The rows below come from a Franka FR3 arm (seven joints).
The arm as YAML. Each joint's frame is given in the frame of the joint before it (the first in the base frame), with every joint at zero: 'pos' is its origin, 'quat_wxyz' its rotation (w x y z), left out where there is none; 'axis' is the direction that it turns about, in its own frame. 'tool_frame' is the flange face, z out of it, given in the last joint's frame.
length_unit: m
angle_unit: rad
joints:
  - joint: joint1
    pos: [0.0, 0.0, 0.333]
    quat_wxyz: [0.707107, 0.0, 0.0, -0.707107]
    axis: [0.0, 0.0, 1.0]
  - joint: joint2
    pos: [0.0, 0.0, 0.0]
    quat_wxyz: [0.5, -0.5, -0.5, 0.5]
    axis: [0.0, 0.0, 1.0]
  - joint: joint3
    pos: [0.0, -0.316, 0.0]
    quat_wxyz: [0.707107, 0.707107, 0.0, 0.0]
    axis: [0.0, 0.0, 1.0]
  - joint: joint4
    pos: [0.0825, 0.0, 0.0]
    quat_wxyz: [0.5, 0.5, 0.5, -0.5]
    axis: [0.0, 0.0, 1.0]
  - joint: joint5
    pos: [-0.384, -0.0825, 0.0]
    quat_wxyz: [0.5, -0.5, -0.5, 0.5]
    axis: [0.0, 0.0, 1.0]
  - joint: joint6
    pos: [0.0, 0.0, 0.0]
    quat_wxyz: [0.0, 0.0, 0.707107, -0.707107]
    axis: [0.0, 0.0, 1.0]
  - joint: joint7
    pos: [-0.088, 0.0, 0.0]
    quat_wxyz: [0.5, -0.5, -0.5, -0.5]
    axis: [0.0, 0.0, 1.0]
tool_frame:
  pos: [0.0, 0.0, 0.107]
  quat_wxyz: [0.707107, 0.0, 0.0, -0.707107]
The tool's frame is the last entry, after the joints.
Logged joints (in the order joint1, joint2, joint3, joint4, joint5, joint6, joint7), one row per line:
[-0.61, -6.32, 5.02, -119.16, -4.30, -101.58, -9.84]
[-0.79, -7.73, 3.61, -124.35, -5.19, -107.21, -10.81]
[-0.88, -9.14, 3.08, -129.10, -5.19, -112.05, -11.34]
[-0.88, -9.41, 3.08, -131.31, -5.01, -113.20, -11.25]
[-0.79, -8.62, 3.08, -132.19, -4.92, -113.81, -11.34]
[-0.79, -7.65, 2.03, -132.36, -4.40, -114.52, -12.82]
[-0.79, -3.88, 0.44, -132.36, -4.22, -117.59, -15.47]
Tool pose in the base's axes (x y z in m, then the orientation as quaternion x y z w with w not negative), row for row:
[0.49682, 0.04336, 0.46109, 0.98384, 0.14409, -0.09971, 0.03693]
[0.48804, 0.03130, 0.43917, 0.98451, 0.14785, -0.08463, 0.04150]
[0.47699, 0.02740, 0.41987, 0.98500, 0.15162, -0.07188, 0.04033]
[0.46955, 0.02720, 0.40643, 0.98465, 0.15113, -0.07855, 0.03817]
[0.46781, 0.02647, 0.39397, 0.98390, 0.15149, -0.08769, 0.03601]
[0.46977, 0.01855, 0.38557, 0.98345, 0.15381, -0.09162, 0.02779]
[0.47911, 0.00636, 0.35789, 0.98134, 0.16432, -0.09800, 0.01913]
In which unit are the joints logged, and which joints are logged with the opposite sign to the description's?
The joints are logged in degrees. Opposite sign: joint1, joint6.
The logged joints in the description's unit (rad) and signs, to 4 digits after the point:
[0.0106, -0.1103, 0.0876, -2.0797, -0.0750, 1.7729, -0.1717]
[0.0138, -0.1349, 0.0630, -2.1703, -0.0906, 1.8712, -0.1887]
[0.0154, -0.1595, 0.0538, -2.2532, -0.0906, 1.9556, -0.1979]
[0.0154, -0.1642, 0.0538, -2.2918, -0.0874, 1.9757, -0.1963]
[0.0138, -0.1504, 0.0538, -2.3072, -0.0859, 1.9864, -0.1979]
[0.0138, -0.1335, 0.0354, -2.3101, -0.0768, 1.9988, -0.2238]
[0.0138, -0.0677, 0.0077, -2.3101, -0.0737, 2.0523, -0.2700]

